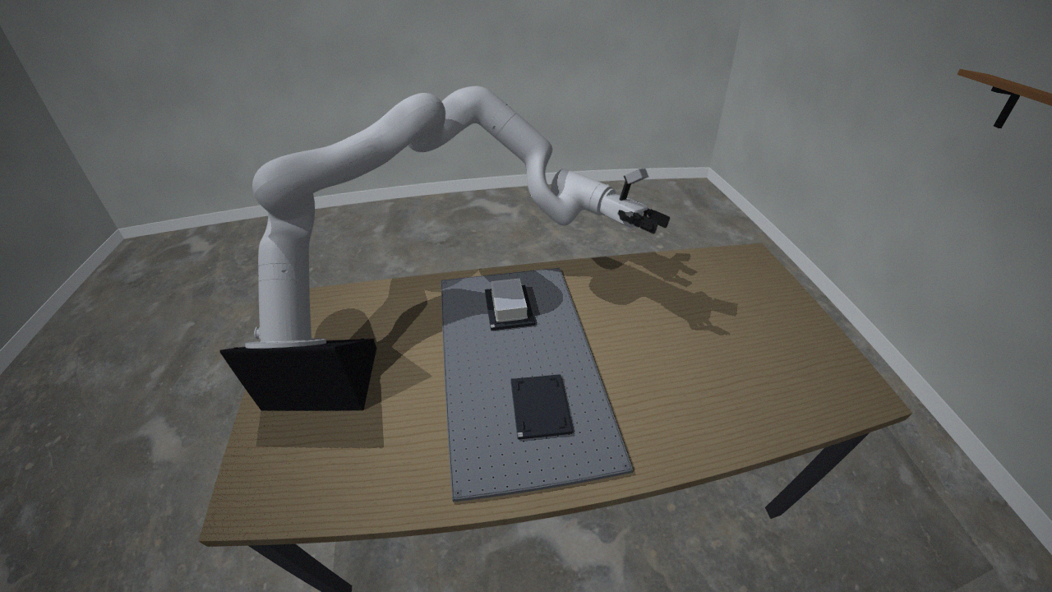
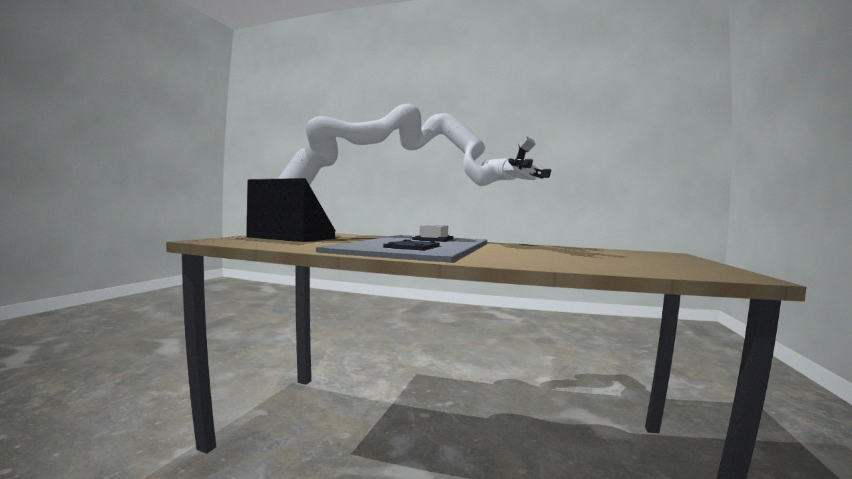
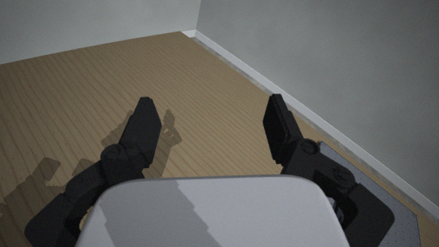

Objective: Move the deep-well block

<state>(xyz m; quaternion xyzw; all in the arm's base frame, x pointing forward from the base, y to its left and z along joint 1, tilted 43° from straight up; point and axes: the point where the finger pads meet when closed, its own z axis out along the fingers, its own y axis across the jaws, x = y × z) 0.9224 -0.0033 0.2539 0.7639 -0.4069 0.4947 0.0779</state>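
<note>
Now: hand 38 cm past the 96-well deep-well block, 4 cm to the right of it and 24 cm above it.
</note>
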